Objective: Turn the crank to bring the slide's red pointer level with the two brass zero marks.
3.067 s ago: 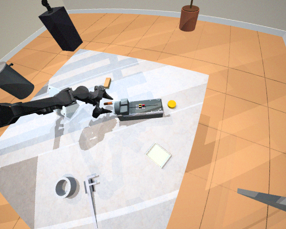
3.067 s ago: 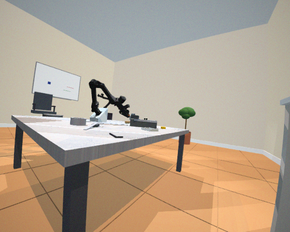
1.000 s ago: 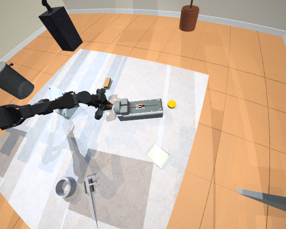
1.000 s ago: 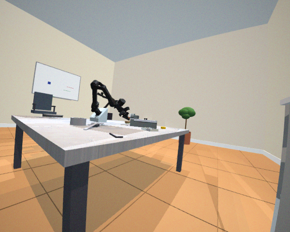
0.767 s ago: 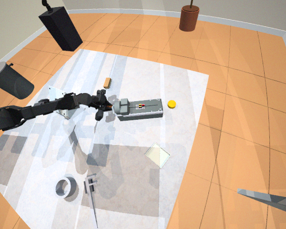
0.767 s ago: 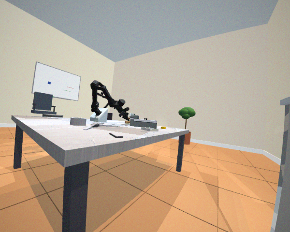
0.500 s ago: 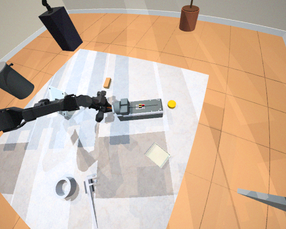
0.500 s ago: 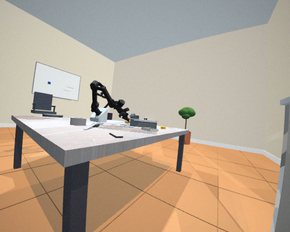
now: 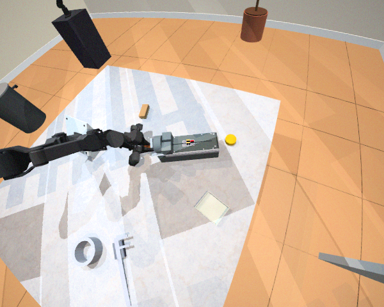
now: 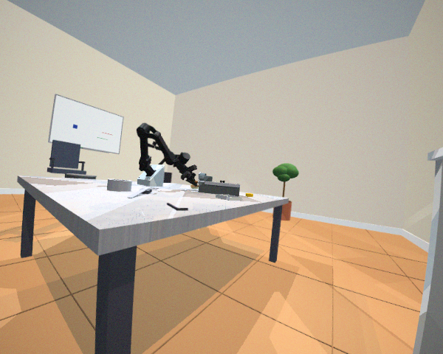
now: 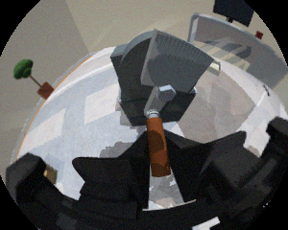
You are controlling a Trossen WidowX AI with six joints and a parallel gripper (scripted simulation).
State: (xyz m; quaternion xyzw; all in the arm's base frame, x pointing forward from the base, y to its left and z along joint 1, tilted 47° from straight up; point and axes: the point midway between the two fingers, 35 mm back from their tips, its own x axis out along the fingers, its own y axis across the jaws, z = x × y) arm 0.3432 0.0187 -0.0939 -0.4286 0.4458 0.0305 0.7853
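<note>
Right now my gripper tip is 2 cm below the orange-brown crank handle, 2 cm past it and 1 cm to the left of it. From my gripper tip the other things lie so: tan block (20 cm to the left, 18 cm behind, 2 cm below); then red pointer (17 cm ahead, 7 cm to the left, 4 cm above); then yellow disc (31 cm ahead, 17 cm to the left, 3 cm below).
</note>
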